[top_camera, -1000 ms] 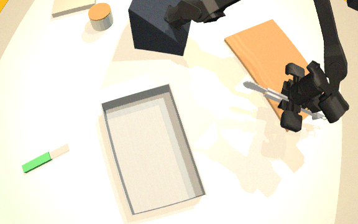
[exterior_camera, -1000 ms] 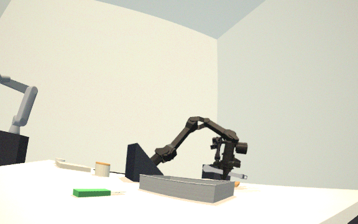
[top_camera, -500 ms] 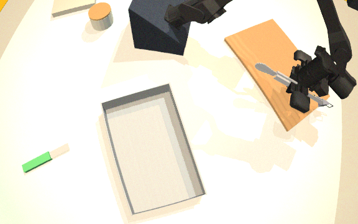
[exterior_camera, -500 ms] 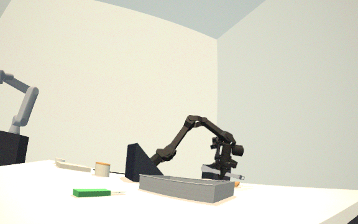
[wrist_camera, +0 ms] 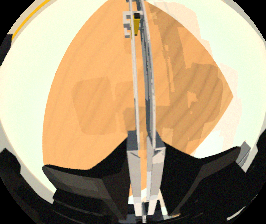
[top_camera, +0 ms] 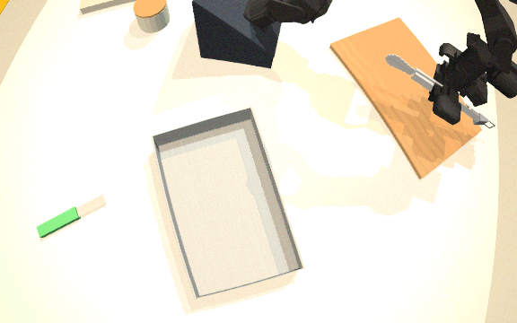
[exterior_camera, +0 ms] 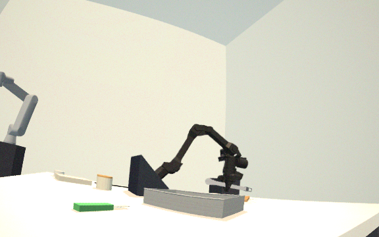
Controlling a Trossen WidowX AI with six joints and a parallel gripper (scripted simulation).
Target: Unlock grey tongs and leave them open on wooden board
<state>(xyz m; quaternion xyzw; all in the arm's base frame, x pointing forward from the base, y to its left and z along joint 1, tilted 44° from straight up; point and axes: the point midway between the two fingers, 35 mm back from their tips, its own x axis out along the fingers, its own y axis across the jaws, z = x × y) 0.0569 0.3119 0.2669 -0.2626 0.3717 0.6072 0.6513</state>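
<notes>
Right now my gripper tip is 30 mm past the wooden board, 30 mm to the left of it and 40 mm above it. Round my gripper tip: green-handled tool: 420 mm ahead, 680 mm to the right, 40 mm below; then pale slab: 170 mm behind, 830 mm to the right, 30 mm below; then roasting tin: 320 mm ahead, 380 mm to the right, 20 mm below.
</notes>
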